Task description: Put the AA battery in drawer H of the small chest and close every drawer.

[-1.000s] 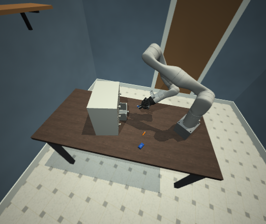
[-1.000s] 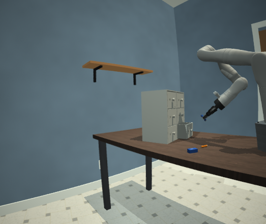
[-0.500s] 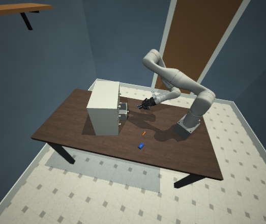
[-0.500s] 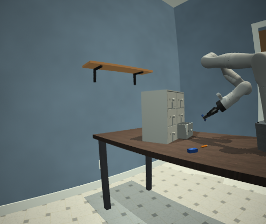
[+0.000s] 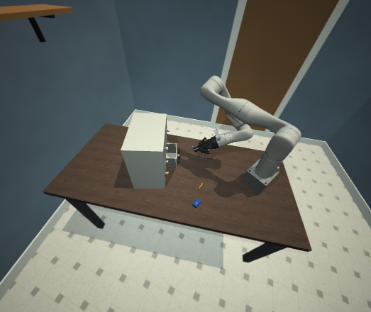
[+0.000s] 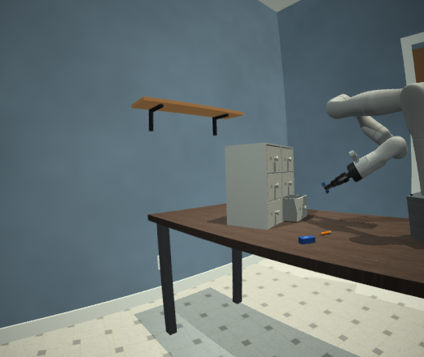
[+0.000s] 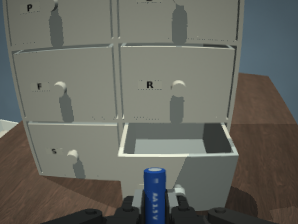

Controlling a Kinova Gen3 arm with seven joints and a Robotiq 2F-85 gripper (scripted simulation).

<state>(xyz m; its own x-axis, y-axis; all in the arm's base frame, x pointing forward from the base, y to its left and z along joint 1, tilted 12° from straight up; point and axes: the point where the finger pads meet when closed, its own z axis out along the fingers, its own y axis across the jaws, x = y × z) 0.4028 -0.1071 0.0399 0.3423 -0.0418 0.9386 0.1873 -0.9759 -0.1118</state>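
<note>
My gripper is now 210 mm short of the drawer marked H, 120 mm above it and 10 mm to the right of it. Round my hand: blue block (290 mm to the left, 140 mm below, 60 mm behind); then orange AA battery (180 mm to the left, 150 mm below, 60 mm behind).
</note>
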